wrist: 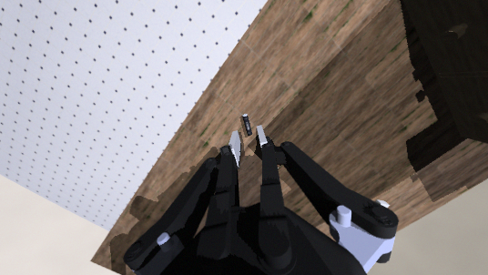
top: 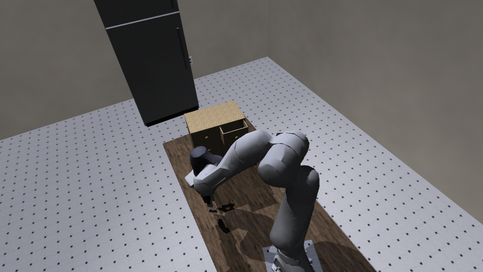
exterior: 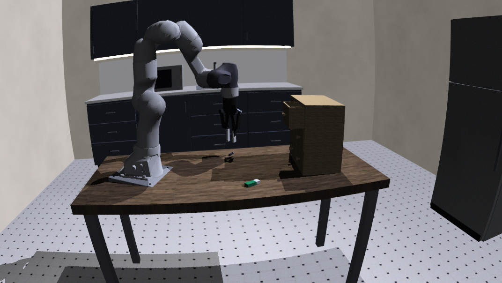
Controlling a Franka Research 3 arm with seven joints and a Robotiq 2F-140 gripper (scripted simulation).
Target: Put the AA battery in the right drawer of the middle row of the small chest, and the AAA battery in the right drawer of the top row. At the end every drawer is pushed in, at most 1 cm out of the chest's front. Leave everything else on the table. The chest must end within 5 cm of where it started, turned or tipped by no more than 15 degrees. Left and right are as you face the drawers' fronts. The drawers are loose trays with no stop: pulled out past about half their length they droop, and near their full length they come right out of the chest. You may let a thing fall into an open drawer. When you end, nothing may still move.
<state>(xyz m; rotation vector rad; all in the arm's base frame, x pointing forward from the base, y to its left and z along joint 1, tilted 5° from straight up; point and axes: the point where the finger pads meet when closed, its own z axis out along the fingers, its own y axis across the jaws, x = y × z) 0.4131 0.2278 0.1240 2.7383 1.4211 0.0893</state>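
Now: the dark battery 100 mm below my hand. From my hand the other things lie so: blue battery 420 mm ahead, 270 mm to the right, 10 mm above.
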